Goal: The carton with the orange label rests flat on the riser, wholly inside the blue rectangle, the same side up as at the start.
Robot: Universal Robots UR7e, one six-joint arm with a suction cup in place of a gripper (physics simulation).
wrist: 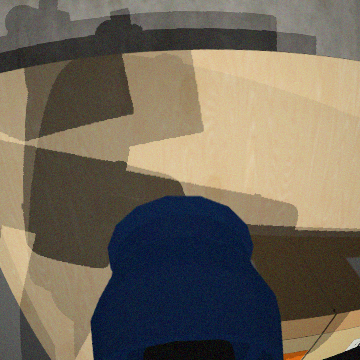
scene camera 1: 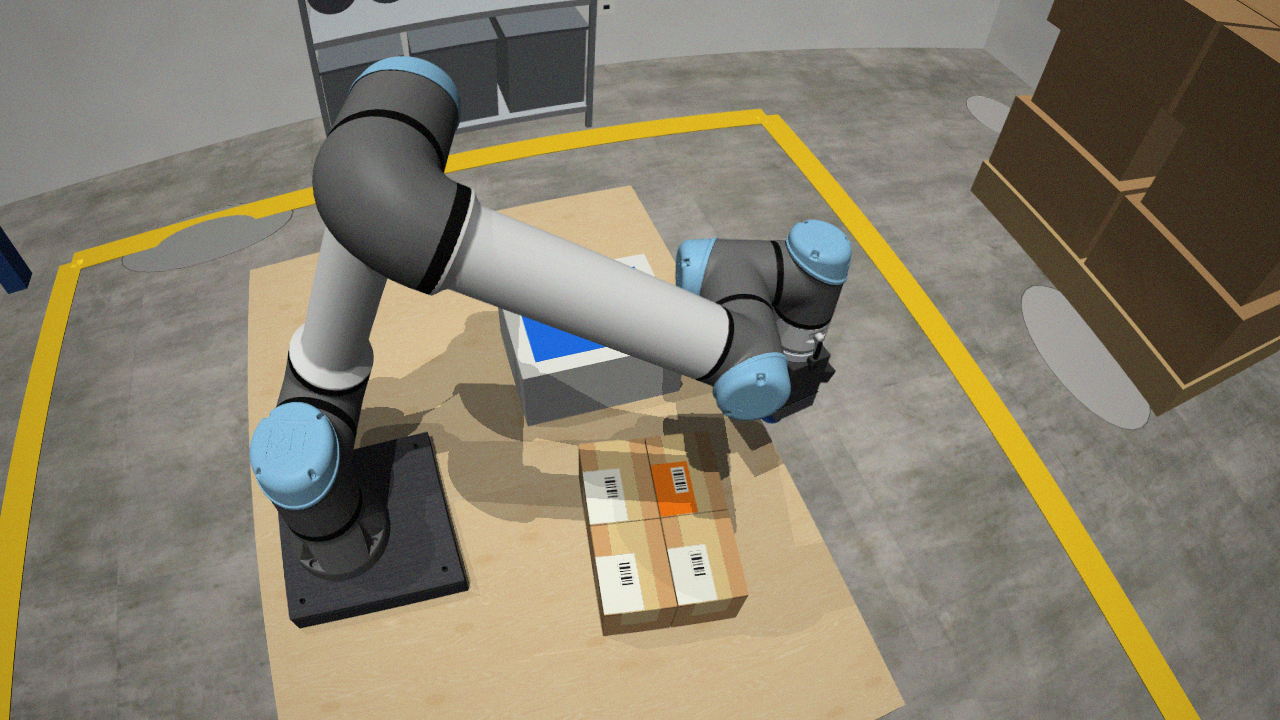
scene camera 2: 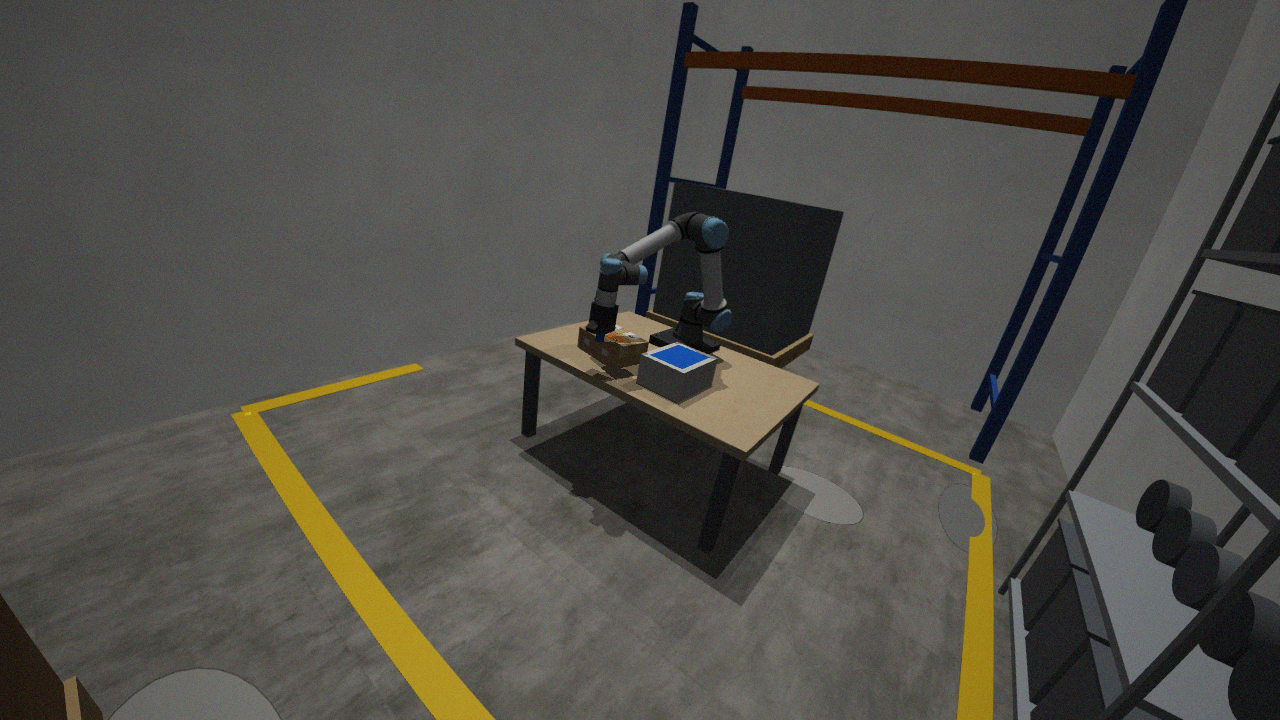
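Where they show: hand at its tool point: (wrist: 180,259) (scene camera 2: 599,340); arm's base at its link origin: (scene camera 1: 340,533) (scene camera 2: 687,337).
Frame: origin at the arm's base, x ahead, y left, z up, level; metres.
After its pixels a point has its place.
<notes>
The carton with the orange label (scene camera 1: 673,495) {x 0.443, y -0.162, z 0.057 m} (scene camera 2: 619,338) {x 0.437, y -0.139, z 0.058 m} (wrist: 296,355) {x 0.456, y -0.190, z 0.057 m} sits flat, label up, in a tight block of cartons on the table. In the wrist view a sliver of its orange label shows beside the cup. The grey riser (scene camera 1: 601,394) {x 0.449, y 0.061, z 0.006 m} (scene camera 2: 673,382) {x 0.604, y 0.203, z 0.034 m} has a white top with a blue rectangle (scene camera 1: 556,339) {x 0.405, y 0.128, z 0.086 m} (scene camera 2: 682,357) {x 0.476, y 0.171, z 0.086 m}. The arm hides part of that rectangle in scene camera 1; no carton shows on it in scene camera 2. My suction cup (scene camera 1: 771,419) (scene camera 2: 600,337) (wrist: 181,260) is off and holds nothing. It hangs low near the orange-label carton; the exact gap is unclear.
White-label cartons (scene camera 1: 605,497) {x 0.361, y -0.125, z 0.057 m} (scene camera 1: 622,582) {x 0.324, y -0.245, z 0.058 m} (scene camera 1: 693,573) {x 0.410, y -0.274, z 0.057 m} adjoin the orange-label carton. The riser stands beside the block on the wooden table (scene camera 1: 519,662) {x 0.166, y -0.263, z -0.035 m} (scene camera 2: 756,402) {x 0.374, y 0.474, z -0.034 m}. The arm's black base plate (scene camera 1: 416,537) {x 0.105, y -0.050, z 0.002 m} is at the left in scene camera 1.
</notes>
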